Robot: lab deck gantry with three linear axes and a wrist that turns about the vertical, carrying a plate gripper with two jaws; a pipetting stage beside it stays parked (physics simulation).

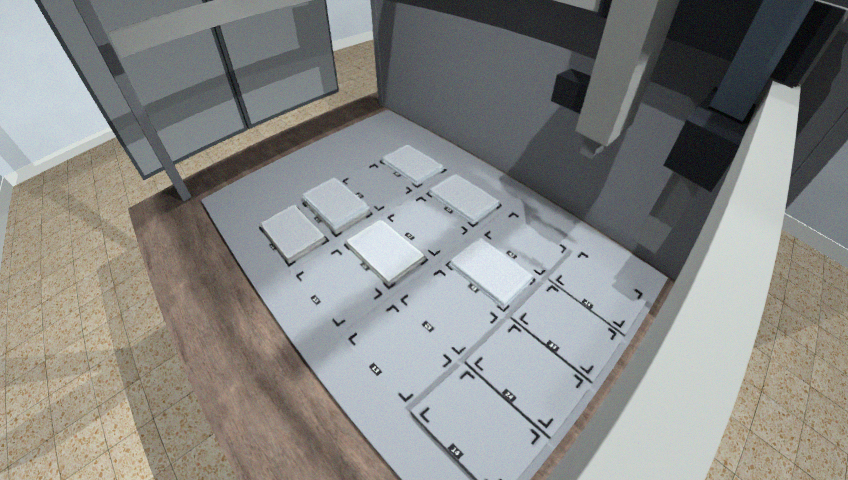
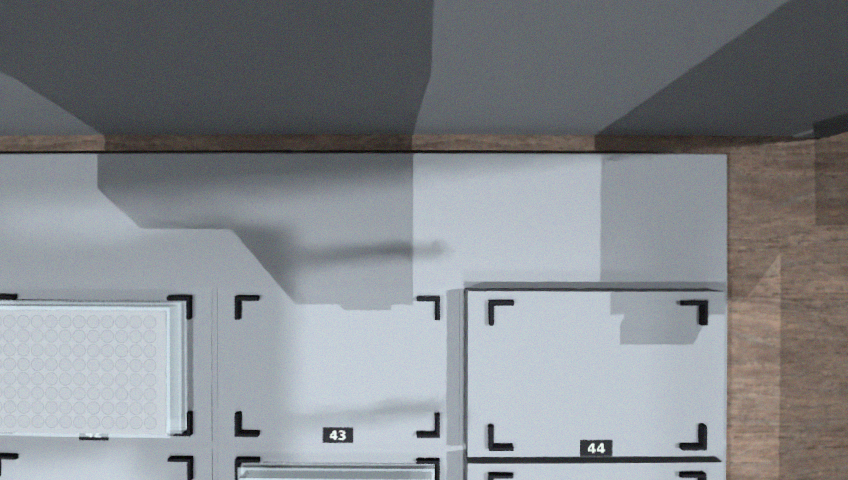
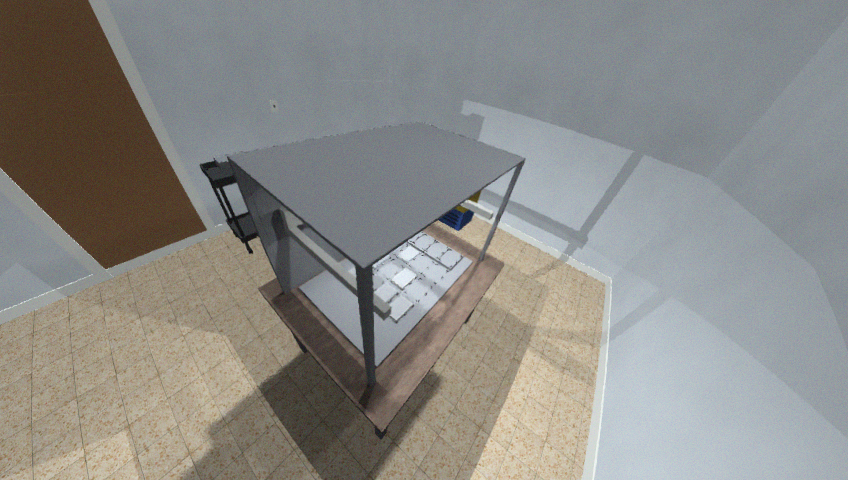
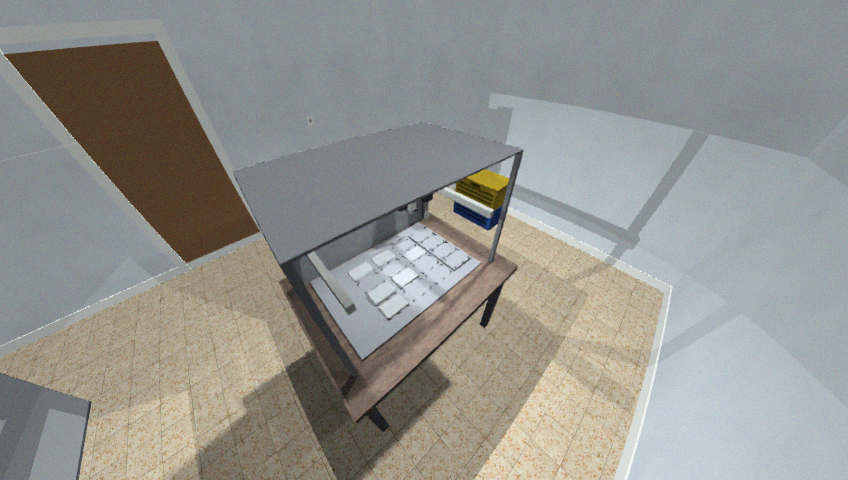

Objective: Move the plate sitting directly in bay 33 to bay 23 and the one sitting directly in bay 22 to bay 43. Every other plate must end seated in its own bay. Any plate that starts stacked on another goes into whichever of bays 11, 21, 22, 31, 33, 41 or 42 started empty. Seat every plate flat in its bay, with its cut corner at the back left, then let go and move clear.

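Frame: origin at the robot's base, x back, y right, z up, level; millimetres.
Where they show: gripper, fingertip midpoint: [image 1: 657, 227] [image 4: 420, 213]; robot's base at its link origin: [image 1: 261, 228] [image 3: 396, 322] [image 4: 389, 319].
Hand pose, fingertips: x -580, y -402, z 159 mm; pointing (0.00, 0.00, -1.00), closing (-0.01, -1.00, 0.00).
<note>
Things, the pixels of their top centre, and the offset from my fingertips. "*": a spot on its surface instead.
- bay 33 at a spot on its surface: [image 1: 491, 271] * dx +184, dy +152, dz -144 mm
- bay 22 at a spot on its surface: [image 1: 385, 251] * dx +344, dy +256, dz -145 mm
- bay 21 at a spot on its surface: [image 1: 336, 204] * dx +498, dy +258, dz -131 mm
- bay 11 at a spot on its surface: [image 1: 293, 231] * dx +507, dy +358, dz -144 mm
- bay 42 at a spot on its surface: [image 2: 83, 368] [image 1: 467, 196] * dx +344, dy +36, dz -144 mm
- bay 41 at a spot on its surface: [image 1: 411, 164] * dx +507, dy +48, dz -144 mm
- Bay 23 at a spot on its surface: [image 1: 449, 309] * dx +186, dy +251, dz -159 mm
- bay 43 at a spot on its surface: [image 2: 357, 362] [image 1: 531, 245] * dx +175, dy +36, dz -159 mm
- Raised bay 44 at a spot on its surface: [image 2: 595, 380] [image 1: 598, 288] * dx +24, dy +42, dz -144 mm
Flat pale plates lie in bay 33 [image 1: 491, 271], bay 22 [image 1: 385, 251], bay 21 [image 1: 336, 204], bay 11 [image 1: 293, 231], bay 42 [image 1: 464, 197] [image 2: 83, 368] and bay 41 [image 1: 411, 164]. Whether any of them is a stack of two is hard to tell. Bay 23 [image 1: 449, 309] and bay 43 [image 1: 529, 234] [image 2: 357, 362] hold no plate. Bay 31 and bay 32 also hold none. The cut corners are too small to make out. The gripper's jaws cannot be made out among the dark blocks and columns hanging high at the back right, so their opening is unclear.
A pale column [image 1: 618, 77] with a small tip and a blue column [image 1: 764, 53] hang over the back right. A pale beam [image 1: 720, 297] crosses the right side. Raised bay 44 [image 1: 601, 285] [image 2: 595, 380] lies right of bay 43. The back wall [image 1: 476, 89] stands behind the deck.
</note>
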